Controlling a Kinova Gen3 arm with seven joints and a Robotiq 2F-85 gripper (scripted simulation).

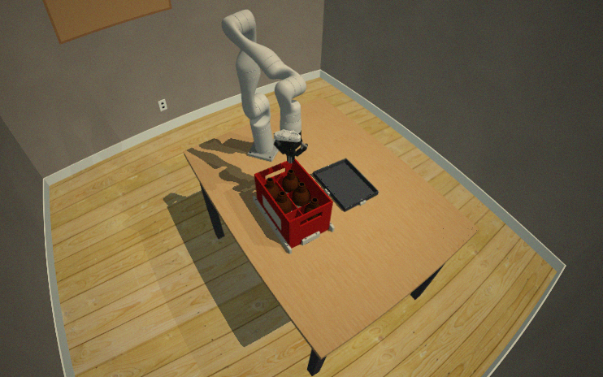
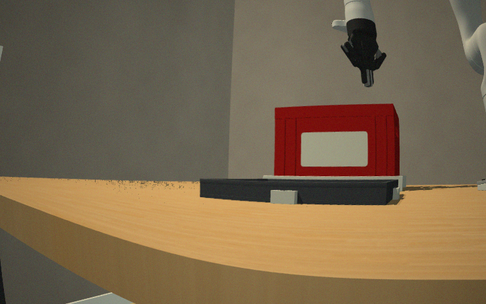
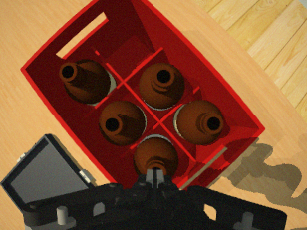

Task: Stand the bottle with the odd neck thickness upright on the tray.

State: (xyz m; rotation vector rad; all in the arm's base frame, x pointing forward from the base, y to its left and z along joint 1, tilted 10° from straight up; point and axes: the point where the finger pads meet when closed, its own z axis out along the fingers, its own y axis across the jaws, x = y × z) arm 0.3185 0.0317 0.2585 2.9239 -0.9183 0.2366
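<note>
Right now my hand is 16 cm above the red crate, 8 cm short of it and 3 cm to the left of it. Round my hand: dark grey tray (26 cm to the left, 23 cm below, 1 cm ahead); then glass bottle (16 cm below, 16 cm ahead, 3 cm to the left).
</note>
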